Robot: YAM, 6 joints.
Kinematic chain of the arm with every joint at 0, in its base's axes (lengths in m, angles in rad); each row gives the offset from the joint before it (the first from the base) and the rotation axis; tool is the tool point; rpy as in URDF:
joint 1: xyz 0 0 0.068 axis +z
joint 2: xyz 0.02 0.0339 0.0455 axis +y
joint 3: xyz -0.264 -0.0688 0 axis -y
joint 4: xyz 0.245 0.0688 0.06 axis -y
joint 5: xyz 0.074 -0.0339 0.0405 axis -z
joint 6: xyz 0.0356 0 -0.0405 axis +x
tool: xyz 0 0 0 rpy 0 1.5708 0
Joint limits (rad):
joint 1: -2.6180..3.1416
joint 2: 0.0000..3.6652
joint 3: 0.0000..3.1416
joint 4: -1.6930..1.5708
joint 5: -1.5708..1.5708
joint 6: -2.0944..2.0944
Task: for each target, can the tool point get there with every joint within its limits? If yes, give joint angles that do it. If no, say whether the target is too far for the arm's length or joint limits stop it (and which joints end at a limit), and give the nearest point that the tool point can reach.
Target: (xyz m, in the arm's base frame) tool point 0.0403 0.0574 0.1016
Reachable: yes | joints 0.8111 1.4122 0.3054 -1.1963 -0.2947 1.2726
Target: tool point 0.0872 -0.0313 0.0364
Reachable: yes | joints -0.0347 2.1336 0.3619 -0.8404 0.9171 -0.7109
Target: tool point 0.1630 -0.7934 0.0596
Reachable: no: too far | nearest point 0.1297 -0.6312 0.0709 | short by 0.166 m
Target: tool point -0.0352 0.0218 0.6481
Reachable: yes | joints 1.7122 1.0374 2.0331 -0.1228 -1.1019 -0.8758
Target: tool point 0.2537 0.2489 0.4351
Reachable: yes | joints 0.6801 1.7659 2.0260 -1.0214 -1.2694 -1.7185
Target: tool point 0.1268 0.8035 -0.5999
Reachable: no: too far | nearest point 0.0781 0.4946 -0.2780 | short by 0.449 m
